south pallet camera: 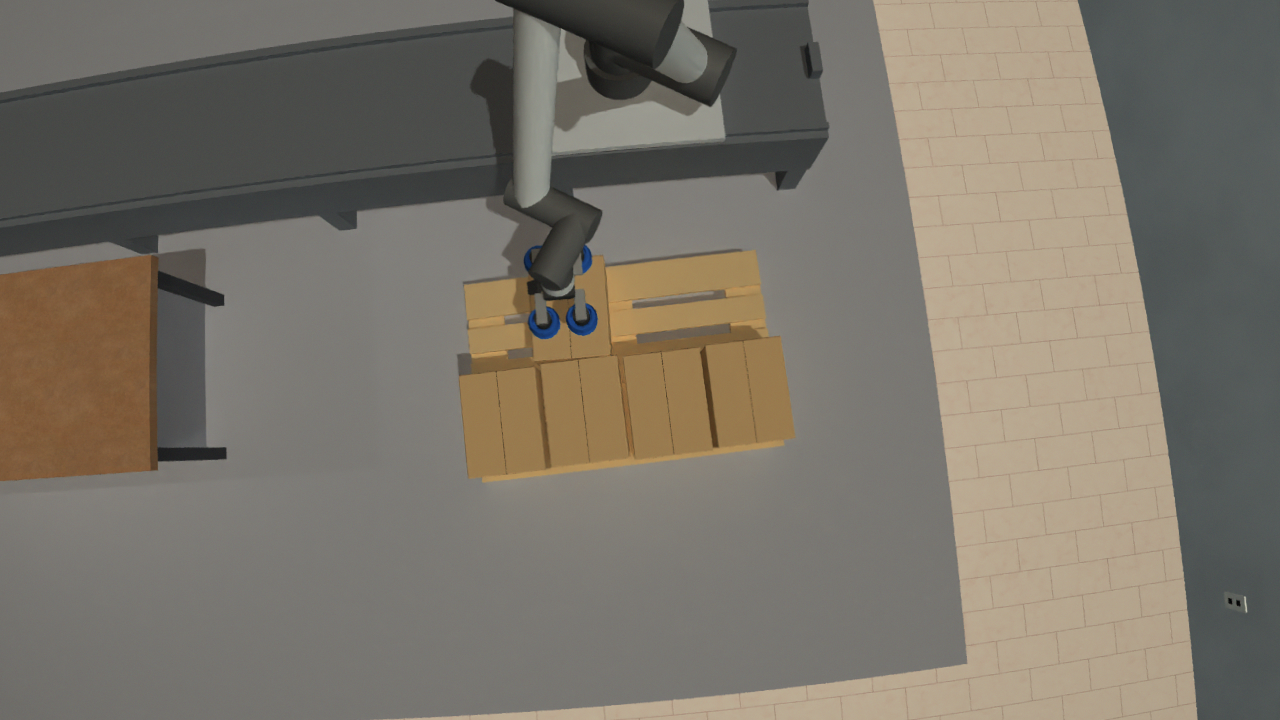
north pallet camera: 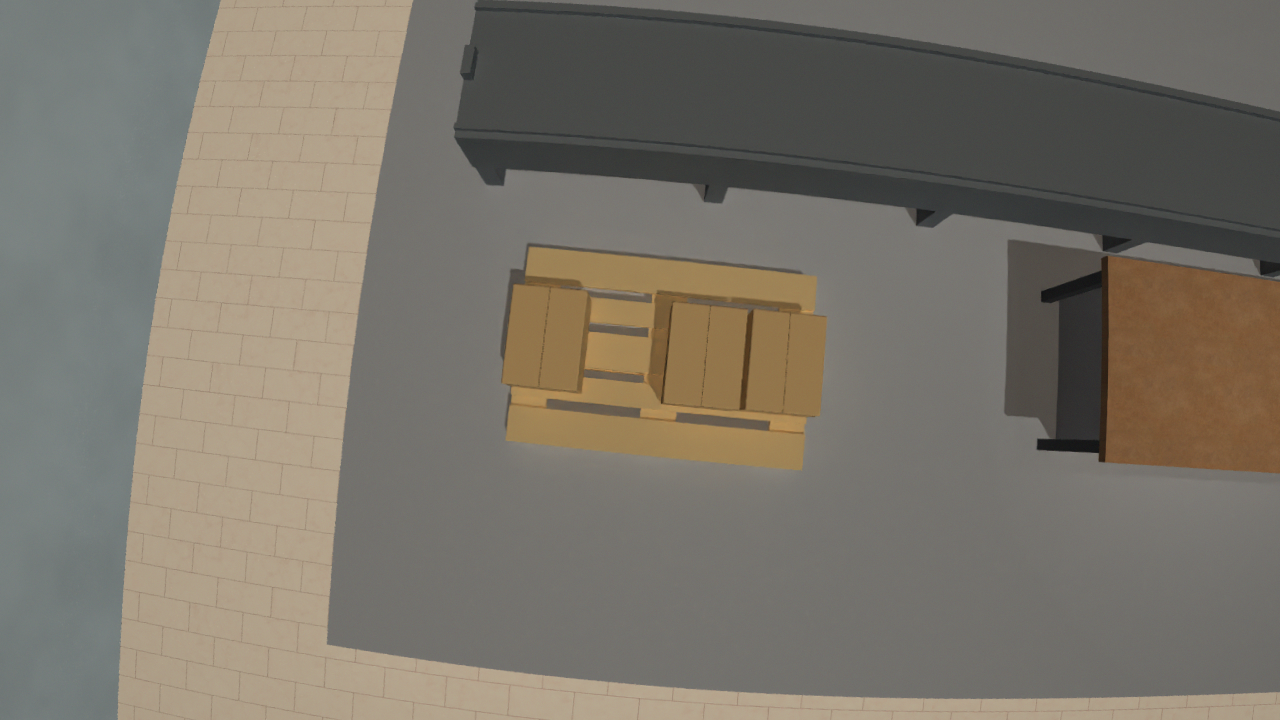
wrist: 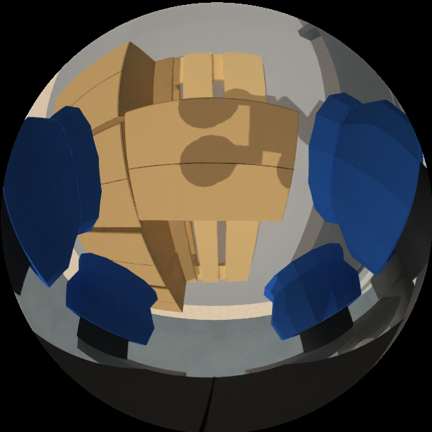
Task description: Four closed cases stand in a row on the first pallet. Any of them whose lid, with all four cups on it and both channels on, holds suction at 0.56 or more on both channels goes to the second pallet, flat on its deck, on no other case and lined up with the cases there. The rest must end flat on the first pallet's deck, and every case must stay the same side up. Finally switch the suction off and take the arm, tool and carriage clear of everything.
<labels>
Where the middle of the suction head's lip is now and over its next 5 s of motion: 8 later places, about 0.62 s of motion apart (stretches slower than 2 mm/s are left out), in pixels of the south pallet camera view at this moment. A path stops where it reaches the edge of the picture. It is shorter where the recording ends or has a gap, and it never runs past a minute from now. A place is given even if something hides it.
My suction head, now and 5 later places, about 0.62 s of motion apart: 560, 290; 556, 279; 543, 275; 386, 289; 200, 310; 33, 329
</labels>
